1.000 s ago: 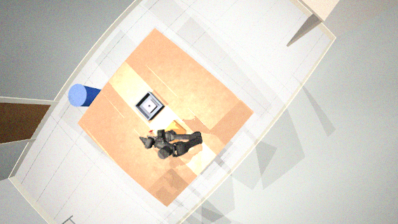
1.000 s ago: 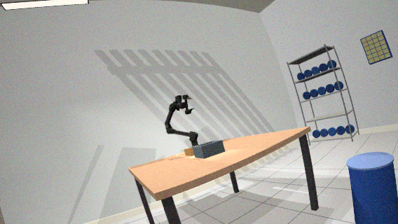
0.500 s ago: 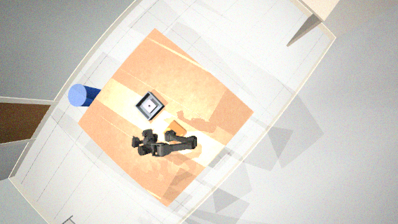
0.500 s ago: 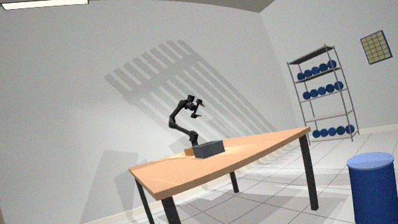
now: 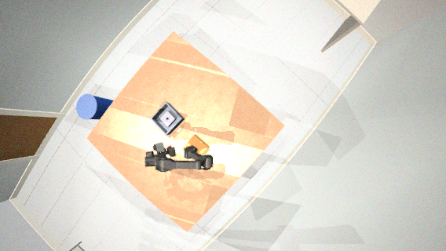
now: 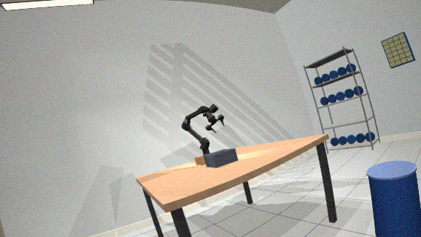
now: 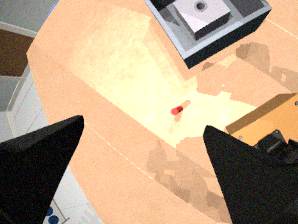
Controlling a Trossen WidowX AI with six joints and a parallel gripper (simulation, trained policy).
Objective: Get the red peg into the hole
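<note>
The red peg lies 2 cm to the left of my gripper tip and 22 cm below it. Also, from my gripper tip: grey box: 14 cm ahead, 17 cm to the right, 24 cm below; then holed plate: 14 cm ahead, 17 cm to the right, 22 cm below.
</note>
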